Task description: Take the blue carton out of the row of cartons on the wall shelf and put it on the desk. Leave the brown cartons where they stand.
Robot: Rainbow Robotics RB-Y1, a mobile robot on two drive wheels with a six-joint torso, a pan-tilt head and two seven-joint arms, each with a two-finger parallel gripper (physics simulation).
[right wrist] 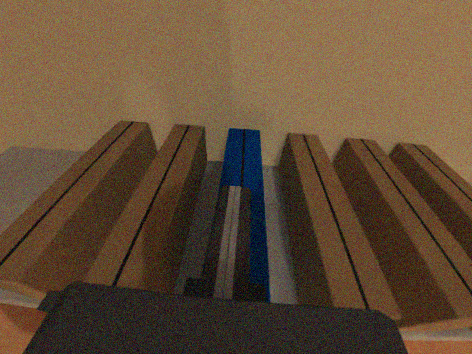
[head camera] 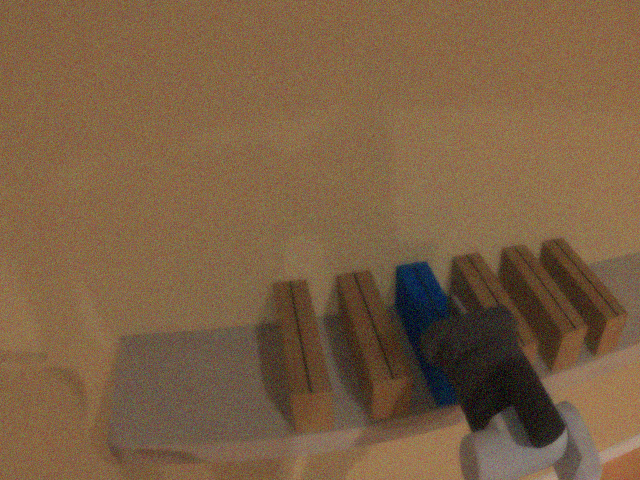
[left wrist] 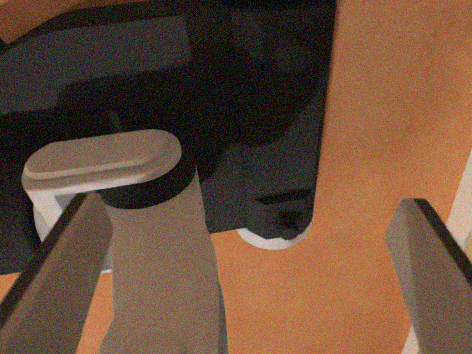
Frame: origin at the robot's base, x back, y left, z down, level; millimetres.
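Seen in the pictures: left gripper, fingertip midpoint: [left wrist: 248, 214]; right gripper, fingertip midpoint: [right wrist: 235, 195] [head camera: 452, 301].
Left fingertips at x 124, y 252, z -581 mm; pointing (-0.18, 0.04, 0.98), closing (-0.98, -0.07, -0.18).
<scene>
Offsets run from my left fingertips to a thing's top centre. Level surfaces: height alone.
The blue carton {dx -605, dy -410, dz -463 mm} [head camera: 421, 289] [right wrist: 244, 155] stands upright in the row on the wall shelf {dz -383 mm} [head camera: 180, 382] [right wrist: 40, 180], with brown cartons on both sides and a gap to each neighbour. My right gripper [head camera: 454, 305] [right wrist: 235, 195] is shut with nothing between its fingers. In the right wrist view the closed fingers lie over the top of the blue carton and hide part of it; whether they touch it I cannot tell. The gripper also hides part of the carton in the head camera. My left gripper [left wrist: 248, 214] is open and empty, away from the shelf. I cannot make out the desk.
Two brown cartons {dx -581, dy -219, dz -463 mm} [head camera: 302, 335] {dx -593, dy -317, dz -463 mm} [head camera: 367, 330] stand left of the blue one in the head camera, and several, such as the nearest brown carton {dx -617, dy -509, dz -463 mm} [head camera: 473, 273] [right wrist: 320, 200], stand right of it. The wall [head camera: 258, 129] [right wrist: 300, 60] rises behind. Black and grey robot parts [left wrist: 280, 100] show over an orange surface {dz +581 mm} [left wrist: 380, 125].
</scene>
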